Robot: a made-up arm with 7 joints.
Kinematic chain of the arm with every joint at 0, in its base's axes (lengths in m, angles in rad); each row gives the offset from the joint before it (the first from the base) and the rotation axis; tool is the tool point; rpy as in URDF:
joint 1: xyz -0.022 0.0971 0 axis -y
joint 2: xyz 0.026 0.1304 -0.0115 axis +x
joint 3: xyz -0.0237 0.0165 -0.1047 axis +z
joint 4: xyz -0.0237 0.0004 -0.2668 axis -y
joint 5: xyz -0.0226 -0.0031 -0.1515 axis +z
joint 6: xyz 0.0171 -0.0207 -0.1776 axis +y
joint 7: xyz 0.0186 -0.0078 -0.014 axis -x
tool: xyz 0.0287 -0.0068 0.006 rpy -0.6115 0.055 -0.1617
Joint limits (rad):
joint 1: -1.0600..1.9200
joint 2: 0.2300..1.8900
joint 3: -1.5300..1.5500
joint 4: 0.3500..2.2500
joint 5: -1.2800..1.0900
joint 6: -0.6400..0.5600
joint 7: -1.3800..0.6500
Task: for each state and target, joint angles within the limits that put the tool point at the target. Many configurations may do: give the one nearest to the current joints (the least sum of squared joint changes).
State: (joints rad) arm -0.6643 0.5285 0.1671 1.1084 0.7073 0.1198 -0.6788
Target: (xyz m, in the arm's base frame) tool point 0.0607 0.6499 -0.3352
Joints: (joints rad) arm -0.7214 0.7785 0.4565 1.2640 0.7642 0.0546 -0.6680
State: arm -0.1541 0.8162 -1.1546 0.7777 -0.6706 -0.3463 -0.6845
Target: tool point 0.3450 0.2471 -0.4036
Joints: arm 0.4907 0.5504 -0.8878 1.2777 -0.5381 -0.3480 -0.6859
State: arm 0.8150 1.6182 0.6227 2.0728 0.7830 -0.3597 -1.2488
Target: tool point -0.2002 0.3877 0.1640
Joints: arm 1.2404 1.5805 1.0354 2.1079 0.9024 -0.3960 -1.2522
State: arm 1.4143 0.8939 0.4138 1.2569 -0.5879 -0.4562 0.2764
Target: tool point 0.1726 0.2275 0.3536
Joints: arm 1.8874 0.2447 -0.0765 1.8340 -0.5418 -0.3867 0.2630
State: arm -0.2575 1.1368 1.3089 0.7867 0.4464 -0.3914 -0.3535
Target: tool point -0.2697 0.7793 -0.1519
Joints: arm -1.0239 0.6857 1.5500 0.7663 0.6414 -0.4460 -0.3395
